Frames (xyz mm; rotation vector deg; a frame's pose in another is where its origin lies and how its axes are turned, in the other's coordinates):
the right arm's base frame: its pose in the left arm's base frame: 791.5 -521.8 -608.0 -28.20 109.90 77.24
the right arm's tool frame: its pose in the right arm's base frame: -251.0 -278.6 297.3 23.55 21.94 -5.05
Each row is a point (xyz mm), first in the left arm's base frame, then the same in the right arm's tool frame.
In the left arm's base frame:
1: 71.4 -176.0 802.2
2: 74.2 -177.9 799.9
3: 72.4 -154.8 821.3
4: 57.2 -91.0 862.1
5: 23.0 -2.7 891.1
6: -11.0 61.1 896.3
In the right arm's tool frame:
1: -94.1 1413.0 -1239.8
2: -94.3 1409.1 -1238.6
3: -112.3 1434.9 -1238.4
4: -143.3 1505.0 -1228.9
5: -159.4 1598.9 -1201.5
6: -154.4 1665.8 -1174.3

